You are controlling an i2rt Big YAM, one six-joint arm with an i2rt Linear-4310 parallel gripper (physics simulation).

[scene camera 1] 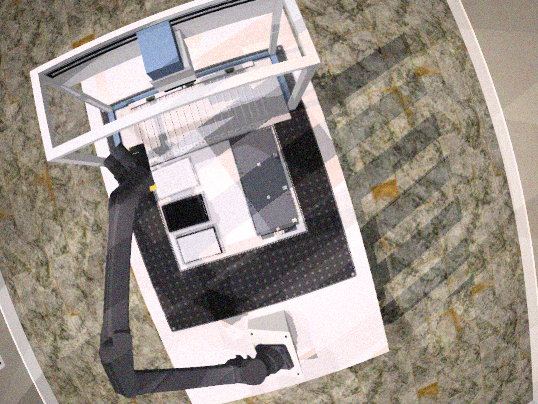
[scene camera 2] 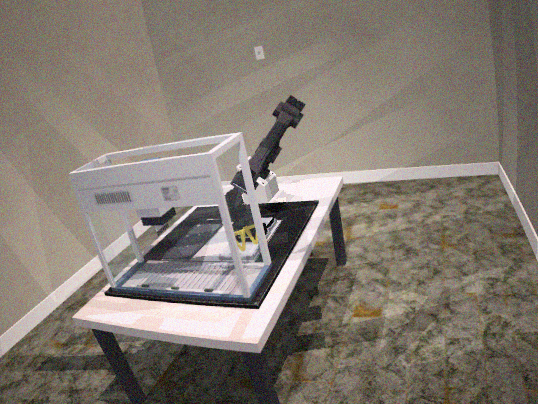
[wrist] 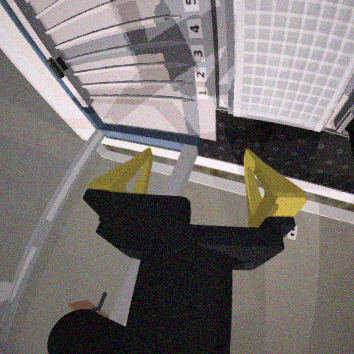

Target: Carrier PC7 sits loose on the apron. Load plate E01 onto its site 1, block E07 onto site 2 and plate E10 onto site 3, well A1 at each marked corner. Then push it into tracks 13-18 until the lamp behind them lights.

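Pixels of known places: gripper, fingertip midpoint: (scene camera 2: pixel 250 247) (wrist: pixel 196 151); arm's base at its link origin: (scene camera 1: pixel 275 355).
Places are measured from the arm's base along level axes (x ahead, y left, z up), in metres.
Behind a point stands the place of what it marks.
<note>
My gripper (scene camera 1: pixel 153 188) (scene camera 2: pixel 249 243) @[x 0.677, y 0.185, z -0.067 m] (wrist: pixel 196 151) @[x 0.677, y 0.185, z -0.067 m] is open and empty, its yellow fingers spread beside the left edge of the work area, near the tracks. A white gridded plate (scene camera 1: pixel 175 177) @[x 0.606, y 0.097, z -0.105 m] (wrist: pixel 287 60) @[x 0.610, y 0.113, z -0.116 m] lies closest to the tracks, to the upper right of the fingers in the wrist view. A black block (scene camera 1: pixel 185 212) @[x 0.495, y 0.104, z -0.099 m] and another pale plate (scene camera 1: pixel 200 245) @[x 0.385, y 0.098, z -0.105 m] follow it in a row. The long dark grey panel with small white marks, apparently the carrier (scene camera 1: pixel 265 182) @[x 0.494, y -0.155, z -0.121 m], lies to their right; no labware shows on it. Labels and well A1 corners are too small to read. The lamp cannot be made out.
The numbered tracks (scene camera 1: pixel 175 132) @[x 0.743, y 0.055, z -0.131 m] (wrist: pixel 135 75) @[x 0.767, y 0.138, z -0.131 m] lie behind the apron, inside a white post frame (scene camera 1: pixel 302 80) @[x 0.680, y -0.302, z 0.225 m] (scene camera 2: pixel 227 220) @[x 0.913, y 0.250, z 0.150 m]. A blue-topped head (scene camera 1: pixel 159 49) @[x 0.826, y -0.039, z 0.329 m] hangs from its beam. The dark perforated mat (scene camera 1: pixel 270 275) @[x 0.216, y -0.068, z -0.131 m] surrounds the apron. The arm base stands at the table's opposite end.
</note>
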